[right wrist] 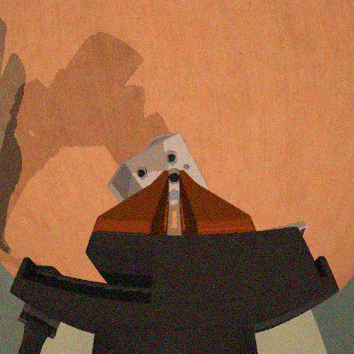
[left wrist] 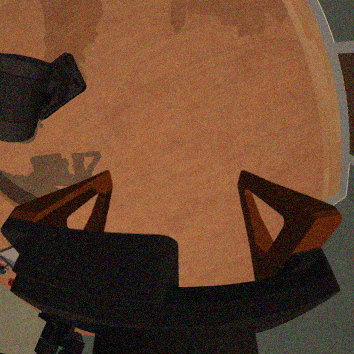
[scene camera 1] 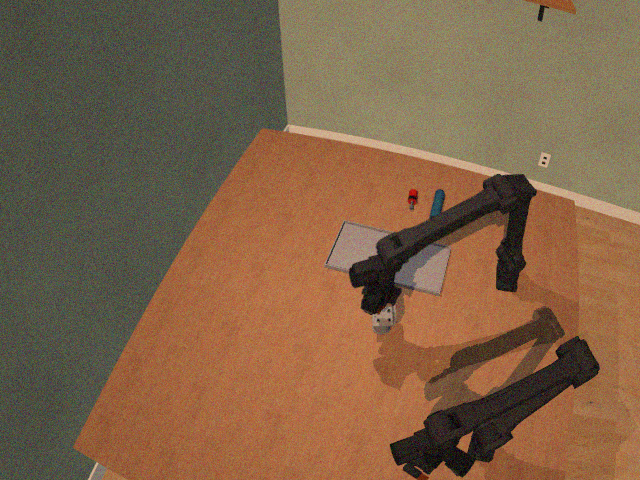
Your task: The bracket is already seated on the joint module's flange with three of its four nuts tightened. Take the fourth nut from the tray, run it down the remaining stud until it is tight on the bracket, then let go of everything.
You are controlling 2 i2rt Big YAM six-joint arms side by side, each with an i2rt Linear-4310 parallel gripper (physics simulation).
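Frame: origin at the left arm's base, x down, y left, z ahead, level; millimetres.
Where they show: left gripper, between the fingertips: (left wrist: 174,177) (scene camera 1: 429,465); right gripper, between the fingertips: (right wrist: 173,177) (scene camera 1: 377,312); left arm's base, origin of its link: (left wrist: 55,86) (scene camera 1: 482,443); right arm's base, origin of its link: (scene camera 1: 506,278).
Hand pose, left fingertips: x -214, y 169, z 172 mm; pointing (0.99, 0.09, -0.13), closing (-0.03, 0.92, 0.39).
Note:
Things, the pixels of their top centre, and the offset from my left fingertips.
- red-handled tool, centre of its top: (scene camera 1: 412,197) dx +180, dy -1073, dz +317 mm
- blue cylinder, centre of its top: (scene camera 1: 436,207) dx +173, dy -1043, dz +212 mm
The light grey bracket (scene camera 1: 384,313) (right wrist: 156,156) sits on the joint module, whose rounded grey side (scene camera 1: 381,329) shows at the bracket's edge. Dark nuts show on the bracket in scene camera 1; two of them (right wrist: 172,157) (right wrist: 141,173) show in the right wrist view. My right gripper (right wrist: 173,177) is shut on a small dark nut at its fingertips, over the bracket; the gap between this nut and the stud is hard to tell. The fingers hide part of the bracket. My left gripper (left wrist: 174,177) is open and empty, away from the bracket. The tray (scene camera 1: 356,242) lies partly under the right arm.
A red-handled tool (scene camera 1: 412,196) and a blue cylinder (scene camera 1: 438,202) lie beyond the tray. The right arm (scene camera 1: 439,222) reaches over the tray. The left arm (scene camera 1: 506,395) is folded at the lower right, and a black arm part (left wrist: 22,95) shows in the left wrist view.

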